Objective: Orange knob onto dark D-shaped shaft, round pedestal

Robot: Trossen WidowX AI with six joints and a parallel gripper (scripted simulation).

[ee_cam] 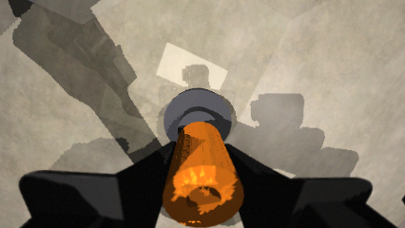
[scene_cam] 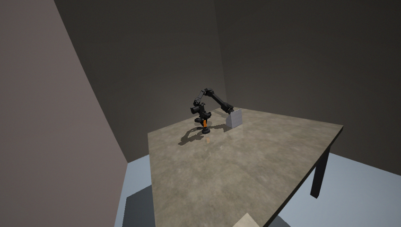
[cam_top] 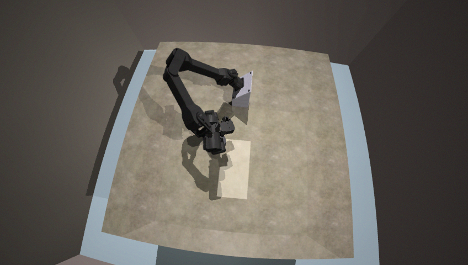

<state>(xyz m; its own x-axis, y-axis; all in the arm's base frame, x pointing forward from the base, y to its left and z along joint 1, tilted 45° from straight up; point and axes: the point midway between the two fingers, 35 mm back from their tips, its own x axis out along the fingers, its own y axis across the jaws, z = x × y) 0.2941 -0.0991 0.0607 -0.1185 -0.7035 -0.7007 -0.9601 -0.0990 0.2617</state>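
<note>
The orange knob lies 20 mm above my gripper tip. Round my gripper tip: pedestal (40 mm below).
</note>
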